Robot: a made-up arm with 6 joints.
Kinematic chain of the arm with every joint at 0, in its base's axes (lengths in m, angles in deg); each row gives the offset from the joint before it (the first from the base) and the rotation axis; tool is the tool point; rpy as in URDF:
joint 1: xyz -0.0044 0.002 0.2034 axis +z
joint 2: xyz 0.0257 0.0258 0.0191 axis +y
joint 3: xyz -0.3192 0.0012 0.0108 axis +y
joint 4: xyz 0.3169 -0.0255 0.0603 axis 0.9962 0 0.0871
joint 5: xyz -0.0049 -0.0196 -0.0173 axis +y
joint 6: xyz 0.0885 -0.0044 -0.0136 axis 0.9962 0 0.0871
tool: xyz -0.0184 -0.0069 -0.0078 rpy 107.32 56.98 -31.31
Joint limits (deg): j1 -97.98..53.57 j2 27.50..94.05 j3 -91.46..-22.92 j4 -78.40..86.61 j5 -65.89..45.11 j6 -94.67..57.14
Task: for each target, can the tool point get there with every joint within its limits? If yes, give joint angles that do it. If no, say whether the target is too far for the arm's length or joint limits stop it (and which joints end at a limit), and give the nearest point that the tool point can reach.
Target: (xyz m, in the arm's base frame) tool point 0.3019 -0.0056 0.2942
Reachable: yes | joints 4.35 85.11 -34.79 3.66 -39.04 -11.90
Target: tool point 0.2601 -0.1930 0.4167
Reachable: yes | joints -32.59 75.35 -46.49 -36.39 -33.21 40.68
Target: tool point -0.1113 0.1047 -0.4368
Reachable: no: joint limits stop it (at a limit: joint 1, joint 2, joint 3) | nearest point 0.0854 0.1603 0.1854 | short by 0.655 m
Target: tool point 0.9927 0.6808 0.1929
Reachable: no: too far | nearest point 0.3555 0.2470 0.4262 | short by 0.805 m
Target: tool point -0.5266 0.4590 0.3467
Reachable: no: joint limits stop it (at a limit: joint 1, joint 2, joint 3, joint 4, joint 5) | nearest point -0.0214 0.1245 0.3853 | short by 0.607 m
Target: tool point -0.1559 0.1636 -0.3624
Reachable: no: joint limits stop it (at a limit: joint 1, joint 2, joint 3) | nearest point 0.0769 0.1690 0.1881 | short by 0.598 m
